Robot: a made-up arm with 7 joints.
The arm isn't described. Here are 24 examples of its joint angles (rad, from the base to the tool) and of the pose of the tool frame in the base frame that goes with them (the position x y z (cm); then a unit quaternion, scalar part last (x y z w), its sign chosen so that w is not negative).
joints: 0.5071 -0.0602 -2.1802 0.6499 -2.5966 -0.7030 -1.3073
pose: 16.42 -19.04 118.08 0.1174 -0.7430 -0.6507 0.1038
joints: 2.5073 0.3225 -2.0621 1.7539 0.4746 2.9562 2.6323
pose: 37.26 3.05 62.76 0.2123 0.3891 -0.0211 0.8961
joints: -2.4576 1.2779 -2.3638 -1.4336 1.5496 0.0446 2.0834
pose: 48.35 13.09 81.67 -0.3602 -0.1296 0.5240 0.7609
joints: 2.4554 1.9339 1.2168 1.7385 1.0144 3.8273 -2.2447
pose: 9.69 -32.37 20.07 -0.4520 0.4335 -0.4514 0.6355
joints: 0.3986 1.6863 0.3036 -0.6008 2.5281 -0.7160 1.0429
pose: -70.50 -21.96 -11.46 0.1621 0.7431 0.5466 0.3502
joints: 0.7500 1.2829 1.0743 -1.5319 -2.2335 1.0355 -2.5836
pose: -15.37 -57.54 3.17 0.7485 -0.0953 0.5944 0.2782
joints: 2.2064 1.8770 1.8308 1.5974 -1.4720 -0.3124 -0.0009
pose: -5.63 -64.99 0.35 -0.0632 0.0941 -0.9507 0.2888
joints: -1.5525 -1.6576 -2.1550 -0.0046 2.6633 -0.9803 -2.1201
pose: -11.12 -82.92 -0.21 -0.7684 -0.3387 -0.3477 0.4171
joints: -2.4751 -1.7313 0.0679 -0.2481 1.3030 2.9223 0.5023
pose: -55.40 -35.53 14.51 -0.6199 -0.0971 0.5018 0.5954
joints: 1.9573 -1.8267 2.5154 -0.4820 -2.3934 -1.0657 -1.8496
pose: 4.28 68.77 -11.68 0.1034 -0.6541 0.7456 0.0740
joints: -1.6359 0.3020 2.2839 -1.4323 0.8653 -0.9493 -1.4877
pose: -38.97 4.73 94.53 -0.1738 0.6915 0.5461 0.4398
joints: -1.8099 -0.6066 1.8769 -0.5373 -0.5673 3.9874 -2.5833
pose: -24.00 -40.84 76.00 -0.3823 -0.8044 -0.4086 0.1995
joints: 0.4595 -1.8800 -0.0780 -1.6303 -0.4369 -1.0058 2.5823
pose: 54.71 14.51 52.31 -0.3108 0.9290 -0.1277 0.1554
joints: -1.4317 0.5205 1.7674 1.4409 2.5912 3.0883 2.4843
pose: 10.26 38.78 55.01 0.7456 0.4333 -0.0418 0.5046
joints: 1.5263 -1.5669 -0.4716 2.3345 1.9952 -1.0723 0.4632
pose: -0.68 14.68 -7.91 -0.3845 0.4772 0.7897 0.0280
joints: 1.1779 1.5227 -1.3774 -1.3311 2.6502 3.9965 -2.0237
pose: -35.92 -32.49 46.84 0.2773 0.6944 -0.2681 0.6075
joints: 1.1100 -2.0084 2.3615 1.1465 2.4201 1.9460 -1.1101
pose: 8.40 54.22 38.57 -0.4482 0.3079 0.8157 0.1973
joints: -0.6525 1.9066 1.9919 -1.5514 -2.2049 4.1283 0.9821
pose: -39.42 -6.82 25.16 -0.9318 0.1909 -0.1121 0.2876
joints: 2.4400 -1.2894 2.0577 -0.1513 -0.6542 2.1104 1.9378
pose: -35.27 64.93 43.72 -0.3935 0.4721 0.6865 0.3886
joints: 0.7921 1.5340 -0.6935 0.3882 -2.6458 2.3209 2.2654
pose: -48.24 -46.64 56.63 0.0529 0.2563 -0.9650 0.0175
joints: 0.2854 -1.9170 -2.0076 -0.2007 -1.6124 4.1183 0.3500
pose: 55.66 27.30 2.64 -0.0040 -0.7510 0.4322 0.4993
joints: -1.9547 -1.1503 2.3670 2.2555 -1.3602 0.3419 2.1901
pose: 19.76 -13.78 74.88 -0.6440 0.6401 -0.3588 0.2163
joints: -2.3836 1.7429 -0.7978 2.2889 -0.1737 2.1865 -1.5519
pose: 7.48 51.15 45.00 -0.1439 -0.3075 -0.3764 0.8620
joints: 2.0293 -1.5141 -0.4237 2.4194 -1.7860 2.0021 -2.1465
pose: -14.53 25.54 -6.48 0.8634 -0.3196 0.2200 0.3225
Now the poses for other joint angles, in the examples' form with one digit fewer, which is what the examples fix.
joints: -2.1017 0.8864 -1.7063 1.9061 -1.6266 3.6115 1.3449
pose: -9.1 50.5 59.3 0.262 -0.184 0.562 0.762
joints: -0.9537 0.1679 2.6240 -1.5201 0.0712 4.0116 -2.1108
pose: -3.9 -17.3 84.3 -0.329 0.883 0.306 0.139
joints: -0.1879 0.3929 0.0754 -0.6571 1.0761 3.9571 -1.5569
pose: -29.5 8.8 92.0 0.424 0.796 -0.227 0.367
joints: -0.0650 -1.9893 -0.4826 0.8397 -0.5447 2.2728 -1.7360
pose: 64.0 -12.0 -12.1 0.212 0.891 0.174 0.361
